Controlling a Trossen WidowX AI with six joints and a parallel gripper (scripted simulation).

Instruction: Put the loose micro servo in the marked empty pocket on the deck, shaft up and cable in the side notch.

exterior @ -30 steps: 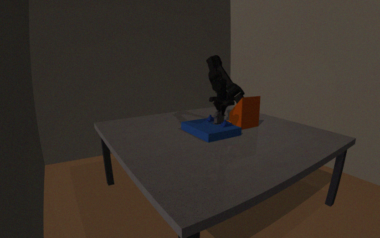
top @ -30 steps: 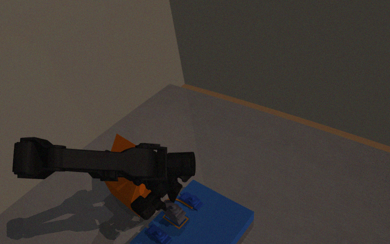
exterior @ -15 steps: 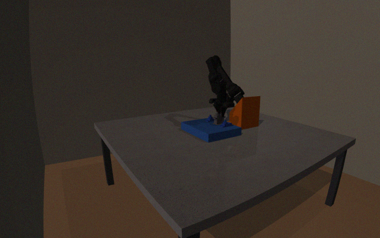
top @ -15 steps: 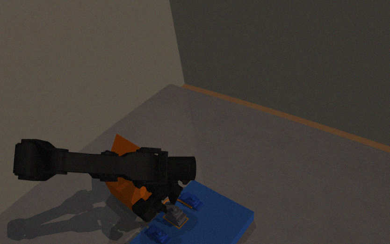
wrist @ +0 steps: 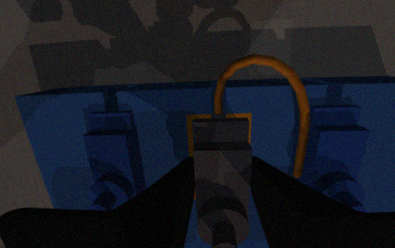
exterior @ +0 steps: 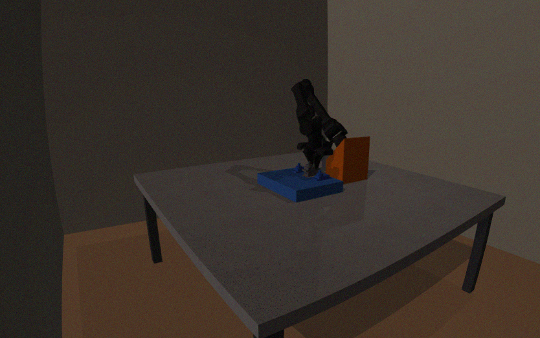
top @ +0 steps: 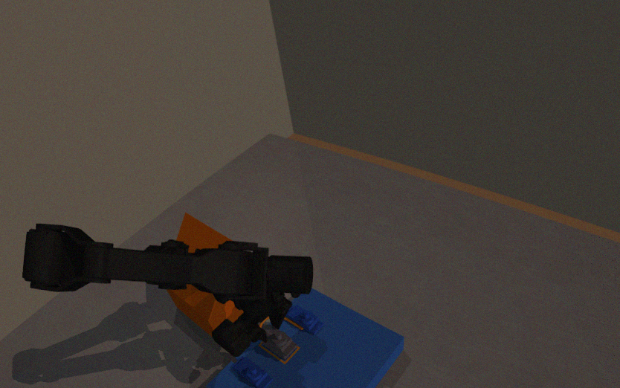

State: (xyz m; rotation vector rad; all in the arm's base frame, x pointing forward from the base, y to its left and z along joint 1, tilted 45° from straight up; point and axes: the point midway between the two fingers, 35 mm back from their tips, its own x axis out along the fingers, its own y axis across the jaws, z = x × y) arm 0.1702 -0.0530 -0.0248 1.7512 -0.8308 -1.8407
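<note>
Now: gripper tip 12 cm short of the blue deck, 1 cm to the left of it and 5 cm above it.
</note>
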